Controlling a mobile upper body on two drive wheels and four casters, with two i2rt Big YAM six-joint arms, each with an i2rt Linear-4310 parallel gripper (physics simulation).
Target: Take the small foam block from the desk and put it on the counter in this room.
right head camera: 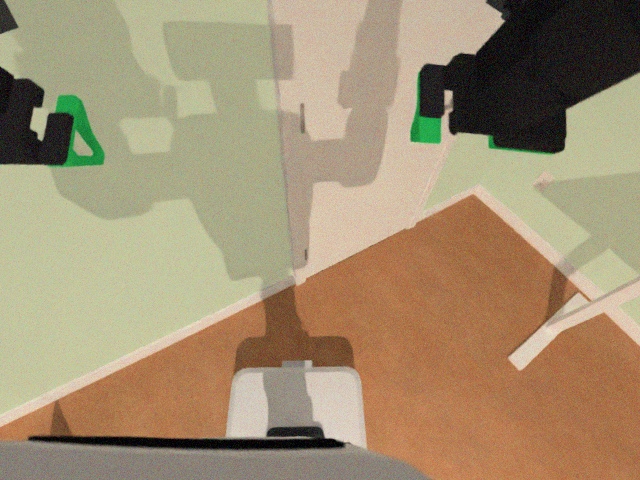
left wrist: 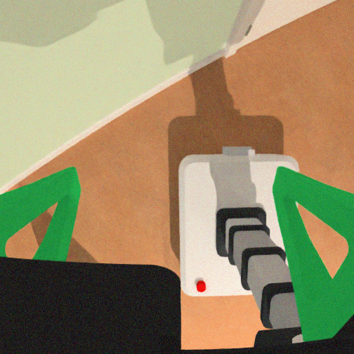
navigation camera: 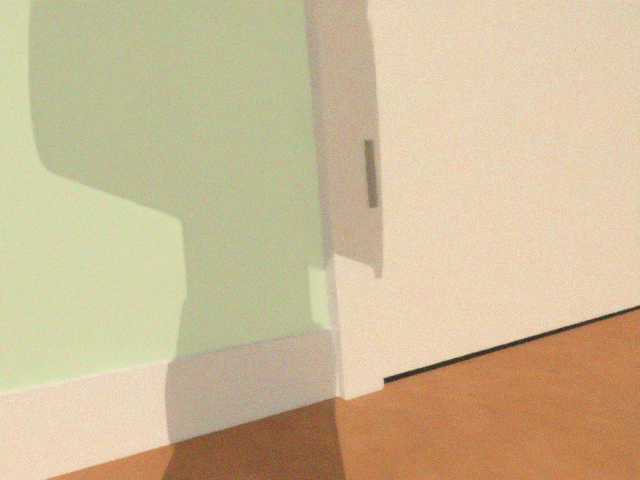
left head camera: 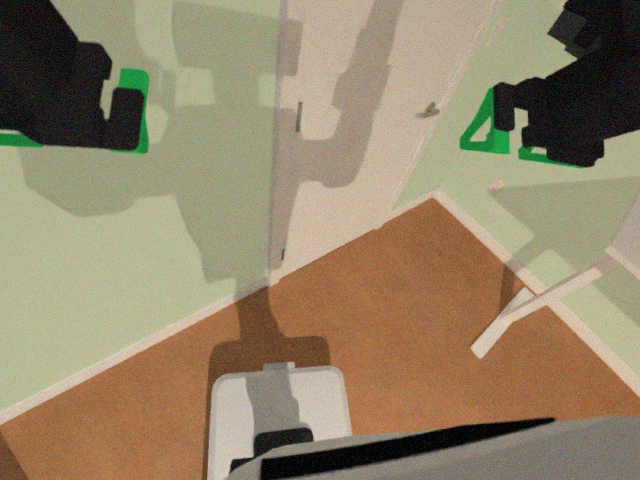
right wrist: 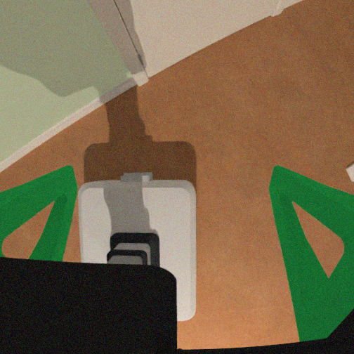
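Note:
The small foam block and the counter do not show in any view. A pale leg (left head camera: 568, 288) (right head camera: 578, 316) with a flat foot (left head camera: 491, 333) (right head camera: 529, 348) (right wrist: 351, 171) stands at the right, under a pale panel (left head camera: 631, 240) at the picture's edge in the left head camera; I cannot tell whether it is the desk. My left gripper (left head camera: 77, 145) (left wrist: 176, 177) is open, with no thing between its fingers. My right gripper (left head camera: 514, 149) (right head camera: 465, 140) (right wrist: 172, 176) is open and empty too. Both hang above the floor, apart from the leg.
A closed pale door (left head camera: 330, 222) (right head camera: 356, 222) (right wrist: 200, 25) (navigation camera: 506, 155) with a dark handle (left head camera: 430, 110) stands close in front, beside a green wall (left head camera: 103, 248) (navigation camera: 248, 155). The walls meet in a corner at the right. My white base (left head camera: 325, 403) (right head camera: 336, 408) stands on the brown floor.

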